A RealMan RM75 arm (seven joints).
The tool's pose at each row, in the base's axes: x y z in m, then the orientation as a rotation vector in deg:
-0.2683, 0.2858, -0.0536, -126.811, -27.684, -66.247
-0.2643, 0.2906, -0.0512, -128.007, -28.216, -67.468
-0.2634, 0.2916, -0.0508, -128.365, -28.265, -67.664
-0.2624, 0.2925, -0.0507, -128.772, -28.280, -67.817
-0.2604, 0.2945, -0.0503, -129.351, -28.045, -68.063
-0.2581, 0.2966, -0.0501, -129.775, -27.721, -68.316
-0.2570, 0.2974, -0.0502, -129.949, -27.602, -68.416
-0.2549, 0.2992, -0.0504, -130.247, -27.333, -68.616
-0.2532, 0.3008, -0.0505, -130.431, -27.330, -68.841
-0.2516, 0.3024, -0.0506, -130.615, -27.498, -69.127
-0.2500, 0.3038, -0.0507, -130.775, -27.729, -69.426
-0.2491, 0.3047, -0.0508, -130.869, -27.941, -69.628
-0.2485, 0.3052, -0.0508, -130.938, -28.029, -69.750
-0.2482, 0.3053, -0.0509, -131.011, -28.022, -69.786
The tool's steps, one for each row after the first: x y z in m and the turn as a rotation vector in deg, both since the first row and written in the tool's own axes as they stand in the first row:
0.0044, -0.0022, 0.0045, -1.409, 0.001, -1.039
0.0053, -0.0026, 0.0055, -1.776, -0.065, -1.209
0.0060, -0.0028, 0.0067, -2.171, -0.169, -1.347
0.0075, -0.0033, 0.0090, -2.795, -0.238, -1.381
0.0091, -0.0037, 0.0117, -3.314, -0.212, -1.330
0.0096, -0.0036, 0.0129, -3.522, -0.207, -1.318
0.0107, -0.0038, 0.0155, -3.905, -0.166, -1.264
0.0117, -0.0040, 0.0176, -4.155, -0.126, -1.380
0.0125, -0.0043, 0.0197, -4.398, -0.095, -1.636
0.0134, -0.0044, 0.0216, -4.616, -0.062, -1.935
0.0139, -0.0046, 0.0228, -4.741, -0.047, -2.172
0.0142, -0.0046, 0.0235, -4.834, -0.034, -2.291
0.0143, -0.0045, 0.0238, -4.910, -0.045, -2.312

